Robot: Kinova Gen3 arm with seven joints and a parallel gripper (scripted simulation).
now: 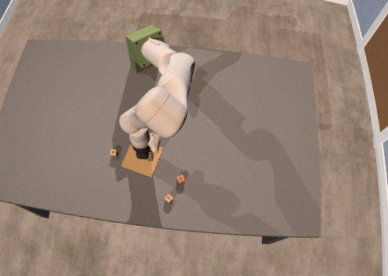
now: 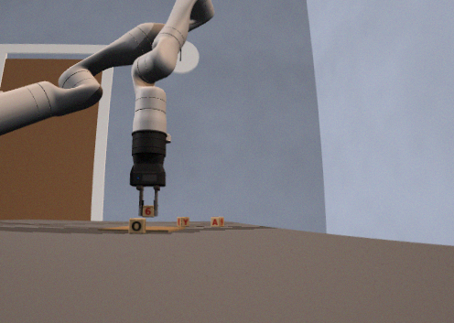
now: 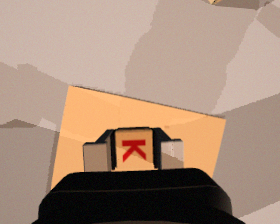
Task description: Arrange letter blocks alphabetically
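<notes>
The orange mat lies 4 cm to the right of my hand, 4 cm below it and 1 cm ahead of it.
</notes>
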